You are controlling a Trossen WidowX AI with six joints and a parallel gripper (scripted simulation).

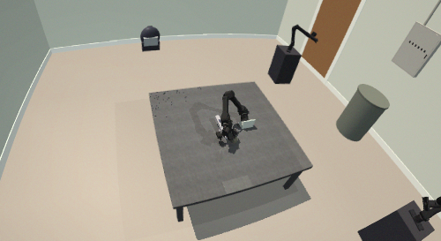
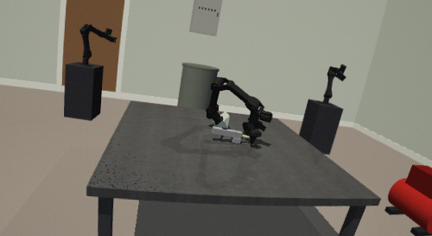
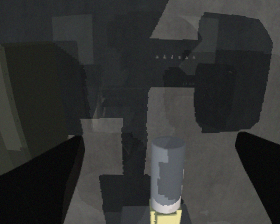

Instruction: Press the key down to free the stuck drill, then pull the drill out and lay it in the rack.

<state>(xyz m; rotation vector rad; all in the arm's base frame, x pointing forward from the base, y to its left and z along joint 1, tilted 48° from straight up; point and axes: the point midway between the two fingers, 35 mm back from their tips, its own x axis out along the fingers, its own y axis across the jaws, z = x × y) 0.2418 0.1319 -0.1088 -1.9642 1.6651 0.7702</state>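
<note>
Right now the drill is 50 mm to the right of my gripper tip and 40 mm above it. The rest, counted from my gripper tip: dark blue key: 20 mm ahead, 170 mm to the right, 40 mm above.
</note>
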